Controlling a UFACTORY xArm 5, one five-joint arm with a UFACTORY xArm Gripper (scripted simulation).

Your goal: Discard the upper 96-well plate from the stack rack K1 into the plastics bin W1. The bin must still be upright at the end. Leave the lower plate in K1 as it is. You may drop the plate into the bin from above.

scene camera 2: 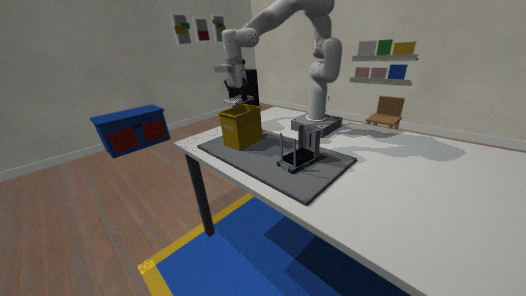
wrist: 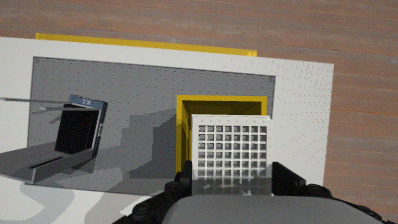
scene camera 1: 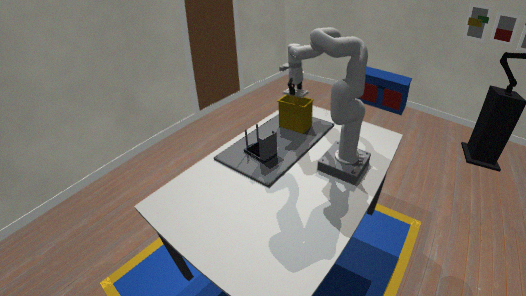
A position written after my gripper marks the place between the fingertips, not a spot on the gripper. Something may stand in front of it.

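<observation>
My gripper [wrist: 230, 174] is there for me to see, and so is a white 96-well plate [wrist: 212, 136]. I also see a yellow plastics bin [scene camera 2: 241, 126], which shows again in scene camera 1 [scene camera 1: 294, 115] and in the wrist view [wrist: 187, 105].
</observation>
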